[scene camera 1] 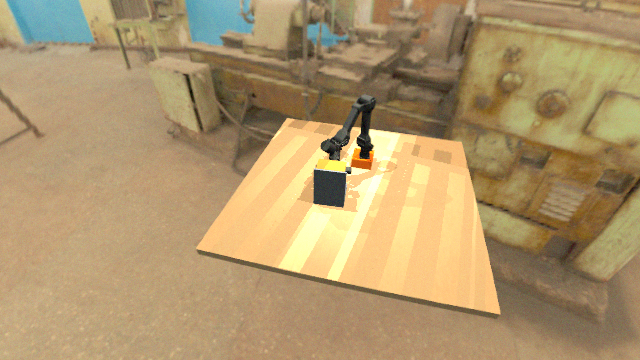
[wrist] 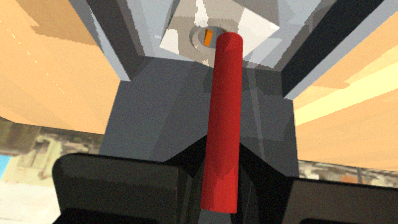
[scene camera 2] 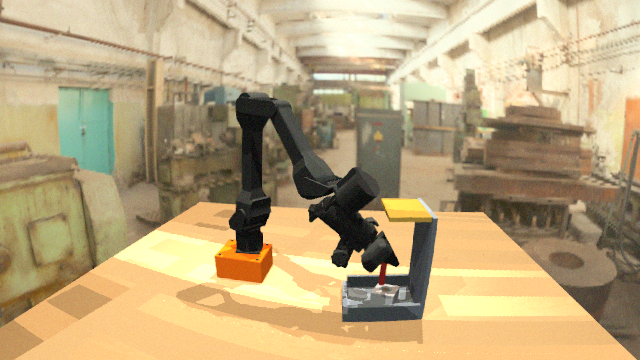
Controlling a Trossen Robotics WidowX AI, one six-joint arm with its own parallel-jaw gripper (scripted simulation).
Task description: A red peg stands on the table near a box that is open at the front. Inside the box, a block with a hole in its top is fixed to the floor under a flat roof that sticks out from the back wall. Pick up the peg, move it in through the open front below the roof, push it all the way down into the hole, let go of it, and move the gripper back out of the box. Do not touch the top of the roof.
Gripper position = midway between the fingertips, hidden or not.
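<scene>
The gripper point(scene camera 2: 397, 264), visible also in the wrist view point(wrist: 218, 143), holds a red peg point(wrist: 220, 177). Scene camera 1 does not show the peg, hidden by a box back wall.
</scene>
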